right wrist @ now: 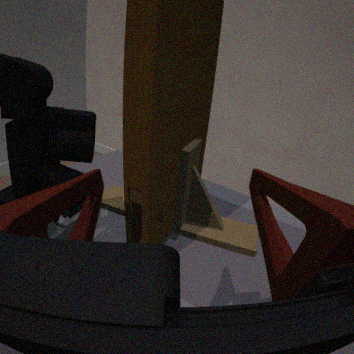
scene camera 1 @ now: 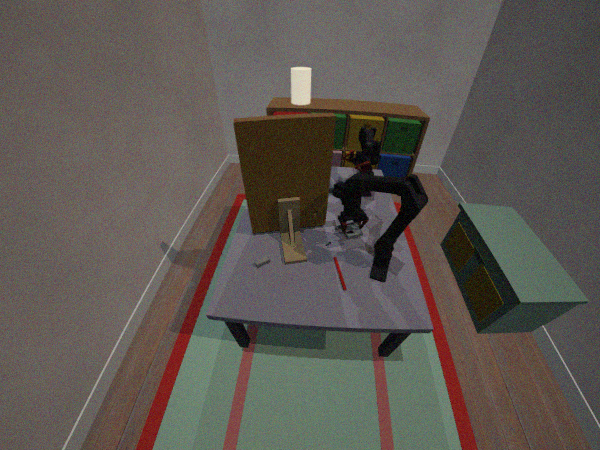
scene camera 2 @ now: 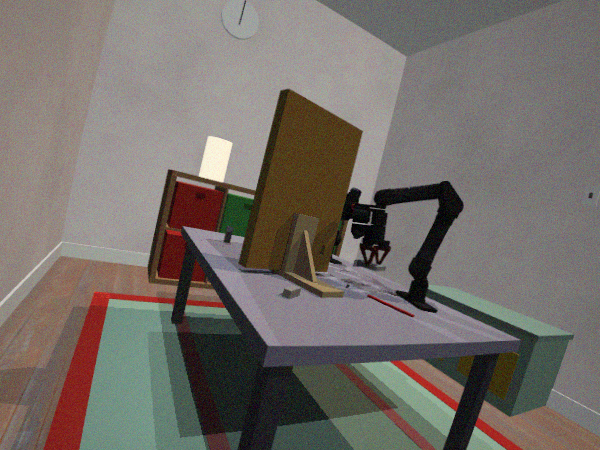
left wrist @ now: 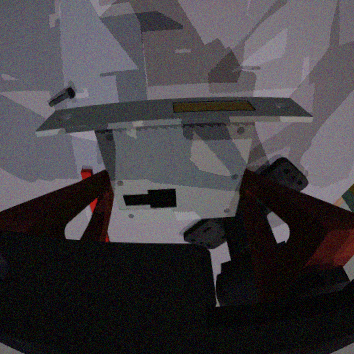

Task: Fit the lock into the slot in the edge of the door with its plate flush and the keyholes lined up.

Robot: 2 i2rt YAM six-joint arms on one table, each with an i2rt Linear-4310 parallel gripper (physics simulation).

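Frame: origin at the left arm's base, x ahead, y right, z down, level; centimetres.
Where they show: left gripper, between the fingertips: (scene camera 1: 352,230) (scene camera 2: 373,265) (left wrist: 176,176); right gripper, between the fingertips: (right wrist: 176,176) (scene camera 1: 349,162); left arm's base, origin of its link: (scene camera 1: 380,263) (scene camera 2: 414,302) (left wrist: 240,209).
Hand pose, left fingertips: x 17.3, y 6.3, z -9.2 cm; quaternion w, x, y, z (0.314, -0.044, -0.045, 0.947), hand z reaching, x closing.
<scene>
Each offset is from my left fingertips to the top centre of the thing. "pt": to the spot under its first point. Level surfaces: height alone.
A tall brown door {dx +32.1, dy -1.9, dz -48.9 cm} (scene camera 1: 285,165) (scene camera 2: 303,179) (right wrist: 168,88) stands upright on the grey table {dz +9.2 cm} (scene camera 1: 298,304) (scene camera 2: 343,330), held by a pale wooden stand (scene camera 1: 291,232) (scene camera 2: 307,263) (right wrist: 225,232). My left gripper (scene camera 1: 352,225) (scene camera 2: 375,256) (left wrist: 176,176) is shut on the grey lock {dx +0.3, dy +0.4, dz -1.0 cm} (left wrist: 175,165) (scene camera 1: 354,231), right of the door and low over the table. The lock's long faceplate {pt dx +3.0, dy +3.3, dz -0.1 cm} (left wrist: 168,110) points away from the wrist, and its dark keyhole {pt dx +0.1, dy -2.7, dz +0.1 cm} (left wrist: 151,198) faces the camera. My right gripper (scene camera 1: 345,157) (scene camera 2: 348,210) (right wrist: 176,176) is open and empty, facing the door's edge.
A red rod {dx -0.6, dy -18.8, dz +8.6 cm} (scene camera 1: 339,273) (scene camera 2: 389,304) and a small grey block {dx +33.6, dy -27.7, dz +7.0 cm} (scene camera 1: 262,262) (scene camera 2: 291,292) lie on the table. A dark screw {dx +9.6, dy -4.4, dz +8.2 cm} (left wrist: 61,96) and black parts (left wrist: 284,172) lie near the lock. A shelf unit (scene camera 1: 347,106) with a white cylinder (scene camera 1: 301,85) stands behind.
</scene>
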